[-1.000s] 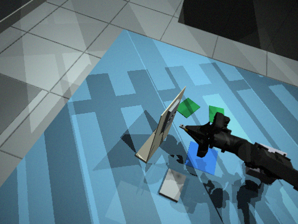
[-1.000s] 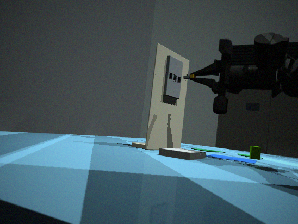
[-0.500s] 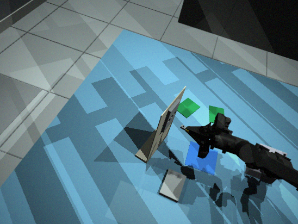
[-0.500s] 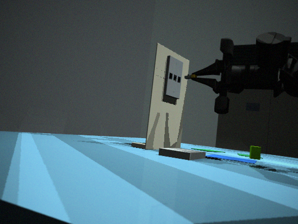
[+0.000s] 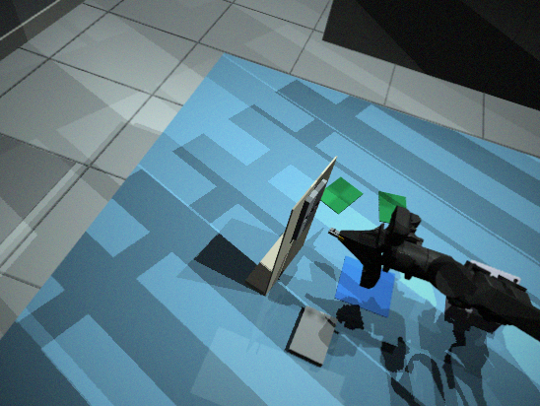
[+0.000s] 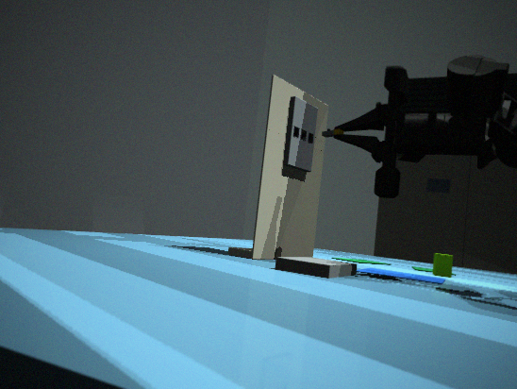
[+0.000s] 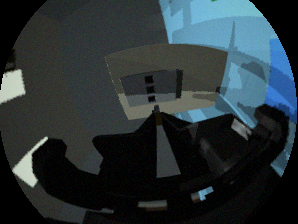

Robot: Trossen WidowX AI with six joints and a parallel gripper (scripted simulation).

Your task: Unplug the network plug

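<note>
Right now my gripper tip is 210 mm above the blue marked square, 110 mm past it and 60 mm to the left of it. From my gripper tip the other things lie so: grey plug (right at my gripper tip); then flat grey slab (200 mm below, 100 mm to the left, 20 mm behind); then upright panel (80 mm below, 80 mm ahead, 40 mm to the right).
</note>
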